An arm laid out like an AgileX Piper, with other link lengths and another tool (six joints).
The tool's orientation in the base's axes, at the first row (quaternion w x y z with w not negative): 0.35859, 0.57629, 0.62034, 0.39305
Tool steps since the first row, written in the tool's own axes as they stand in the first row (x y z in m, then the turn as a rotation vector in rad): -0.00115, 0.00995, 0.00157, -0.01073, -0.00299, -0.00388; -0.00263, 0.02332, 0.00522, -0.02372, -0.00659, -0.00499; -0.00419, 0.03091, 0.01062, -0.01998, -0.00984, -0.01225; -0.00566, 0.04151, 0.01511, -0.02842, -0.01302, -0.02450; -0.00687, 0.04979, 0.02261, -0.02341, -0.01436, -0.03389; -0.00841, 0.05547, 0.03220, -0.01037, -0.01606, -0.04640; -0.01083, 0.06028, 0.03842, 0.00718, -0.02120, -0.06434; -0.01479, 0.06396, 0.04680, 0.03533, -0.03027, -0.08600; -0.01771, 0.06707, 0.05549, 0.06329, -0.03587, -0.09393; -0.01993, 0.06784, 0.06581, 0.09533, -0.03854, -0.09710; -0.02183, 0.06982, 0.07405, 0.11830, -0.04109, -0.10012
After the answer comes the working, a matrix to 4 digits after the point.
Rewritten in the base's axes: 0.00581, -0.00076, 0.00827, -0.00394, -0.01107, -0.00110; 0.01499, -0.00161, 0.01872, -0.00547, -0.02419, -0.00397; 0.02325, -0.00256, 0.02321, -0.01369, -0.02109, -0.00371; 0.03199, -0.00341, 0.03080, -0.02540, -0.03050, -0.00133; 0.04241, -0.00383, 0.03499, -0.03481, -0.02624, 0.00158; 0.05360, -0.00450, 0.03594, -0.04780, -0.01422, 0.00558; 0.06146, -0.00632, 0.03755, -0.06752, 0.00181, 0.00887; 0.07089, -0.00955, 0.03720, -0.09311, 0.02801, 0.01033; 0.08027, -0.01173, 0.03621, -0.10485, 0.05515, 0.00895; 0.09004, -0.01316, 0.03241, -0.11137, 0.08678, 0.00818; 0.09845, -0.01438, 0.03060, -0.11699, 0.10938, 0.00738
The tool's axes in the first row as the columns of a matrix, in the base's axes (rounded; the answer above uses it unrounded):
-0.0786, 0.4331, 0.8979
0.9969, 0.0268, 0.0743
0.0081, 0.9009, -0.4339

